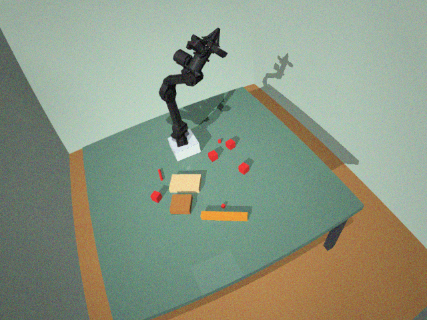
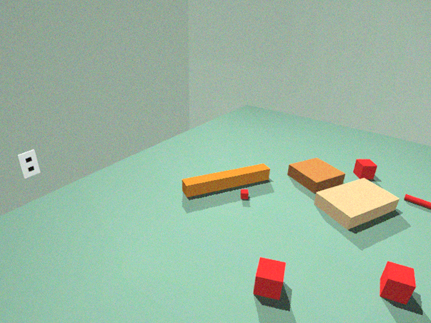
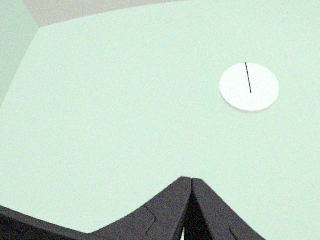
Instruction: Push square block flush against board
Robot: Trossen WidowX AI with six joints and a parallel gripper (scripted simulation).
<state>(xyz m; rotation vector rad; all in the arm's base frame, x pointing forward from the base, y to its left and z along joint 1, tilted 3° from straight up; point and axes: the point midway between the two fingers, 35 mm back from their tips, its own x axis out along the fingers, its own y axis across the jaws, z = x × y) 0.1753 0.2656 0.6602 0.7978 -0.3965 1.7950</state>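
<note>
The beige flat block lies 75 cm below my gripper tip, 29 cm to the right of it and 9 cm ahead of it. From my gripper tip the other things lie so: thin red stick 76 cm below, 42 cm to the right, 3 cm behind; brown squarish block 75 cm below, 34 cm to the right, 22 cm ahead; orange board 75 cm below, 35 cm ahead, 15 cm to the right.
</note>
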